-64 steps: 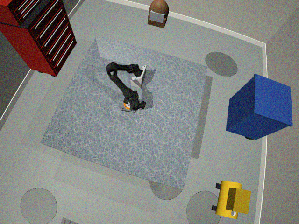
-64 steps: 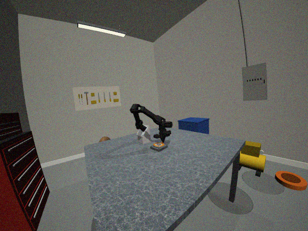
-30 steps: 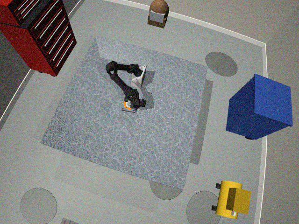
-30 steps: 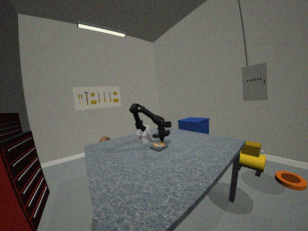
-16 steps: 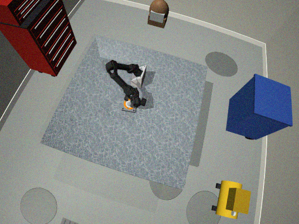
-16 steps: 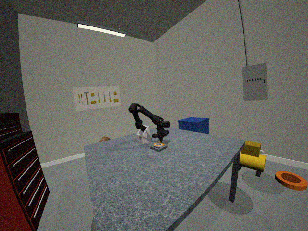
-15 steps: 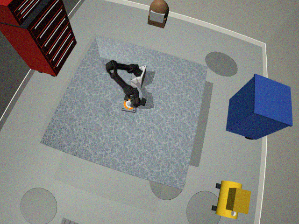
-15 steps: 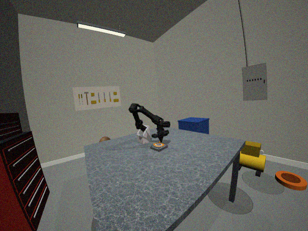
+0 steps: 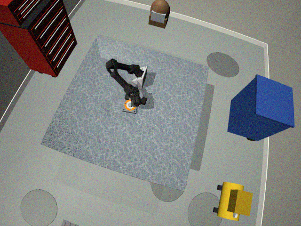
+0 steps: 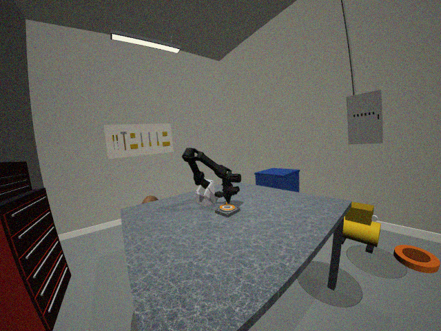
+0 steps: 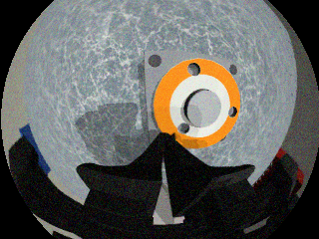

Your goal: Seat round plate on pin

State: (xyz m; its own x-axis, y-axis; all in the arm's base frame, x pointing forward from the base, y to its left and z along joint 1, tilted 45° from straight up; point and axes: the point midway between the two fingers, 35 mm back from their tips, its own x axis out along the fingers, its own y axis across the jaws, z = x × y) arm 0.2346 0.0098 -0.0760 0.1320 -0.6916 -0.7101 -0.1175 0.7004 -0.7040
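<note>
The grey square base lies 40 mm ahead of my gripper tip, 30 mm to the right of it and 20 mm below it.
</note>
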